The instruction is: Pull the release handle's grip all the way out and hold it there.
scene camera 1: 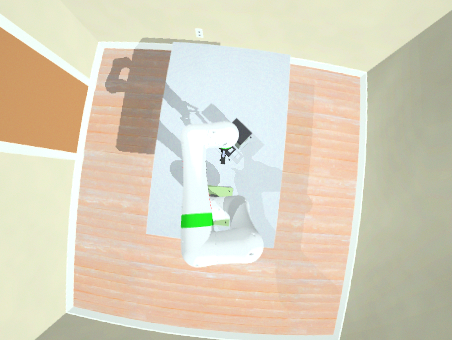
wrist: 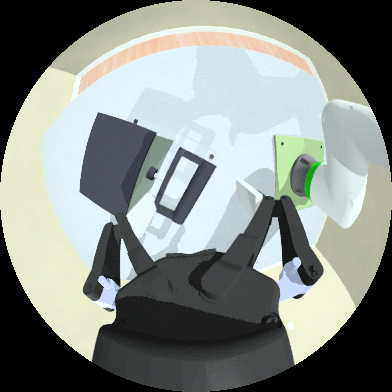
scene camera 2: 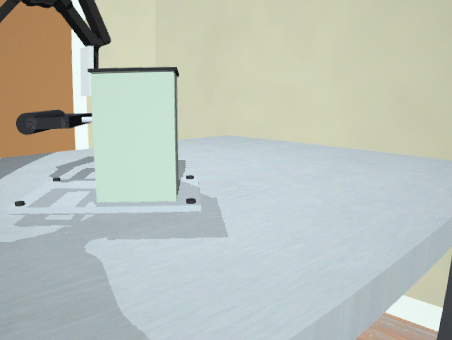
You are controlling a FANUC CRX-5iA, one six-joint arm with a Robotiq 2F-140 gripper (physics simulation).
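The release handle has a black rectangular frame with a thick grip bar [wrist: 196,194] [scene camera 2: 42,121]. It stands out sideways from a pale green housing [scene camera 2: 135,135] with a dark top [wrist: 112,155] [scene camera 1: 243,131]. A short light rod shows between frame and housing. My gripper [wrist: 193,194] [scene camera 1: 223,156] is open and empty. In the wrist view its left pad appears over the housing's near corner and its right pad to the right of the grip. In scene camera 2 one pale pad [scene camera 2: 86,71] hangs beside the housing's top edge, its lower end higher than the grip; the other pad does not show.
The housing stands on a pale base plate [scene camera 2: 190,189] with dark bolts, on the grey-blue table [scene camera 2: 300,200] [scene camera 1: 265,75]. The arm's green mounting plate [wrist: 285,192] [scene camera 1: 225,191] and its white links [scene camera 1: 195,175] [wrist: 342,165] stand to the handle's other side.
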